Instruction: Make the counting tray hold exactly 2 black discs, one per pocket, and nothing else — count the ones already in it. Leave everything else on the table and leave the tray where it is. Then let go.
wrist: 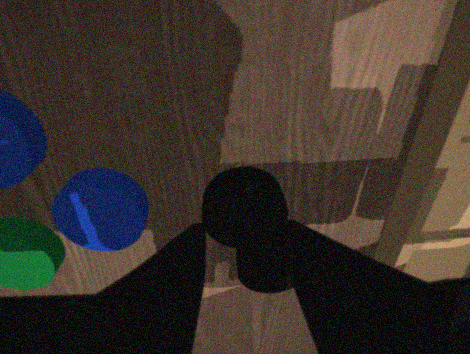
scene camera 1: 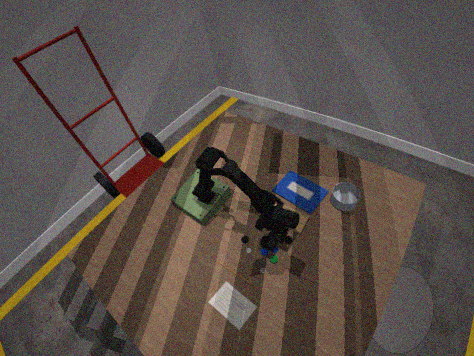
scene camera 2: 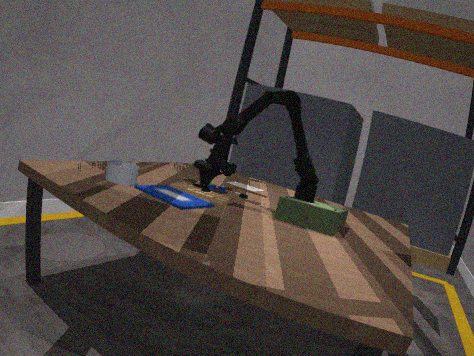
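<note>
My gripper point(scene camera 1: 280, 241) point(scene camera 2: 205, 188) point(wrist: 244, 232) is shut on a black disc point(wrist: 244, 202), low at the table top. A second black disc point(wrist: 265, 270) overlaps it in the wrist view, toward the right finger. The tan pocketed counting tray point(scene camera 1: 304, 220) point(wrist: 435, 262) lies beside the gripper, partly hidden by the arm in scene camera 1; its edge shows at the right of the wrist view. Its contents cannot be made out. Another black disc point(scene camera 1: 245, 239) point(scene camera 2: 243, 196) lies apart on the table.
Two blue discs point(scene camera 1: 264, 251) point(wrist: 101, 210) and a green disc point(scene camera 1: 273, 259) point(wrist: 25, 255) lie beside the gripper. Small white discs point(scene camera 1: 249, 250) lie near. A blue tray point(scene camera 1: 316, 199) point(scene camera 2: 197, 203), round container point(scene camera 1: 345, 196) point(scene camera 2: 122, 173) and paper point(scene camera 1: 232, 305) are on the table.
</note>
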